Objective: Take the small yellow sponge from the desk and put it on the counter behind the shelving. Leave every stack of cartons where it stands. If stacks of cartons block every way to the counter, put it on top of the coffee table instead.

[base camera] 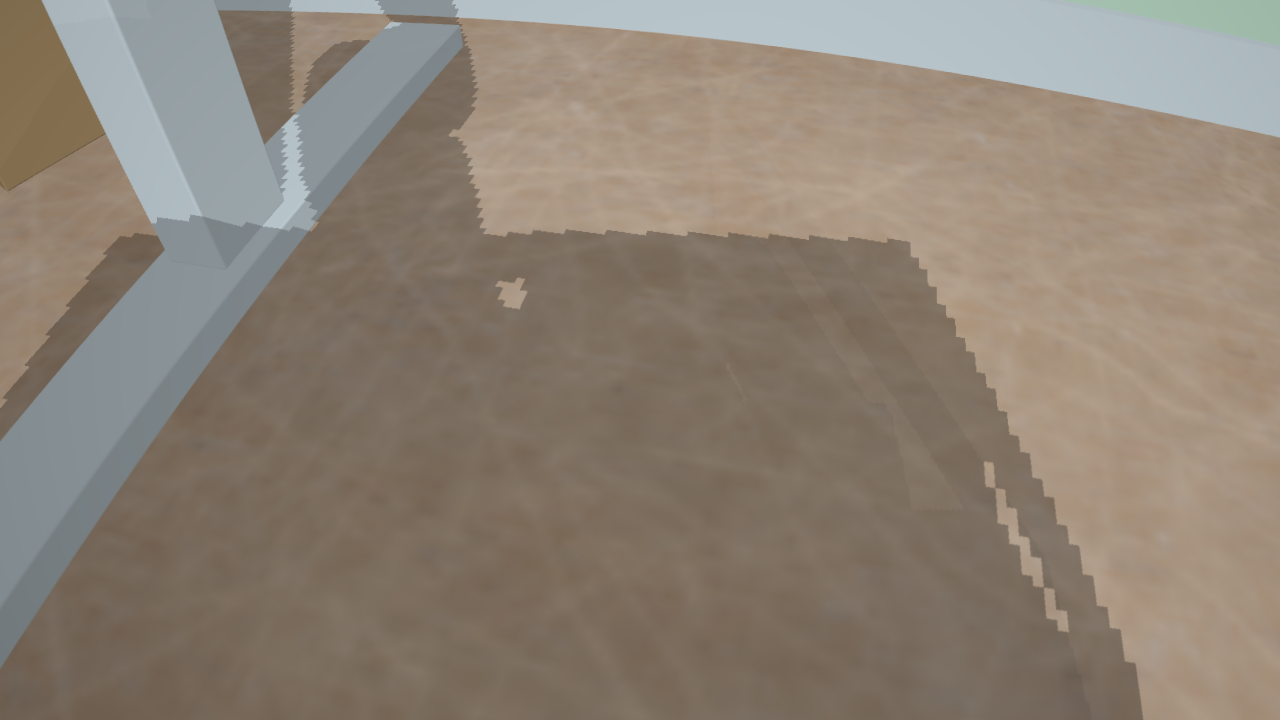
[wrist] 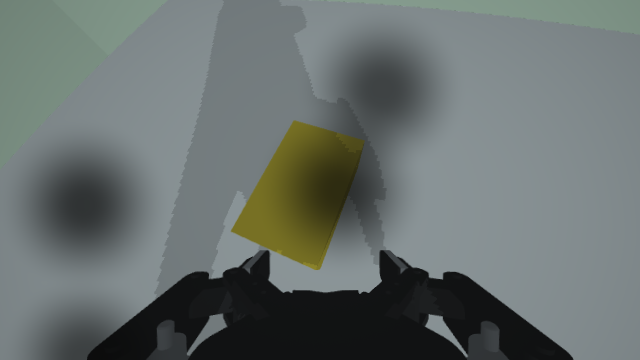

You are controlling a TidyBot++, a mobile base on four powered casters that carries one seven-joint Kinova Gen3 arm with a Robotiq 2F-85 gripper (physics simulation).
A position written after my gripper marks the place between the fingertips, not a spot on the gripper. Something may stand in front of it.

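Observation:
My gripper [wrist: 324, 263], small yellow sponge [wrist: 294, 209], pale grey desk [wrist: 494, 147]. Pale grey desk [base camera: 229, 210]; small yellow sponge out of frame in the base camera view.

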